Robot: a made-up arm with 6 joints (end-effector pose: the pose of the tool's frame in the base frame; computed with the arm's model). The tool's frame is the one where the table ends. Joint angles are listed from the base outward.
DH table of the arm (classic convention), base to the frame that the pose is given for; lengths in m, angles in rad. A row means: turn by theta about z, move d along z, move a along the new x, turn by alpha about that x. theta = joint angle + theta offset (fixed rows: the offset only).
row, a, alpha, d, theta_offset
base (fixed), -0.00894, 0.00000, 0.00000, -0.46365
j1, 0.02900, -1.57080, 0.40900, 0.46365
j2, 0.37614, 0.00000, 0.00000, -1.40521
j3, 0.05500, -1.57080, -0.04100, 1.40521
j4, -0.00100, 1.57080, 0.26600, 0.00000
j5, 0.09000, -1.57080, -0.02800, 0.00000
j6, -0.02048, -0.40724, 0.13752, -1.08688
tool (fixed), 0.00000, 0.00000, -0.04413, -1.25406
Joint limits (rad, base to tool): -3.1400..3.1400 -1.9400..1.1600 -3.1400..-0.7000 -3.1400..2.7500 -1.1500..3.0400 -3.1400..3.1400
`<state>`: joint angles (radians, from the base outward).
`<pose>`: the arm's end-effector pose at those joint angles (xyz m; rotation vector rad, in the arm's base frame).
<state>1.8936 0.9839 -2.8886 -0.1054 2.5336 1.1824</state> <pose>-0.1417 0.5982 0.5821 0.0281 2.3916 -0.5799</pose>
Working (the frame after each row of the table, in the pose's form):
after base (fixed): -0.0080 0.0040 0.0000 0.0000 0.0000 -0.4637
after j1: -0.0172 0.0315 0.4090 -1.0388 -1.4429 1.4429
after j2: -0.1261 0.3570 0.5628 -0.6798 -1.5499 1.1363
after j3: -0.0815 0.3529 0.6148 -0.7661 -1.0641 -1.0767
after j4: -0.1612 0.5916 0.7010 0.5126 -1.5899 -0.0359
after j5: -0.1502 0.6709 0.6513 1.5607 2.0215 -0.3935
after j6: -0.1149 0.5799 0.5522 1.3814 1.8601 0.0404

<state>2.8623 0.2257 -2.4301 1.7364 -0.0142 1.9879</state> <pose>-0.3958 0.2514 1.0022 -0.6552 -1.0603 1.1320</pose>
Working (the frame after each row of the table, in the pose's form):
after base (fixed): -0.0080 0.0040 0.0000 0.0000 0.0000 -0.4637
after j1: -0.0359 0.0120 0.4090 -0.2912 -2.0718 2.0718
after j2: -0.1738 0.0515 0.7567 0.7535 -1.5594 1.2912
after j3: -0.1312 0.0820 0.8010 -0.1308 -0.9309 -0.2585
after j4: -0.3374 0.1401 0.9587 0.4400 0.5474 1.2949
after j5: -0.3374 0.2276 0.9237 -0.8712 -0.5331 1.3341
after j6: -0.4362 0.2477 1.0194 -1.3938 -0.5734 2.1751

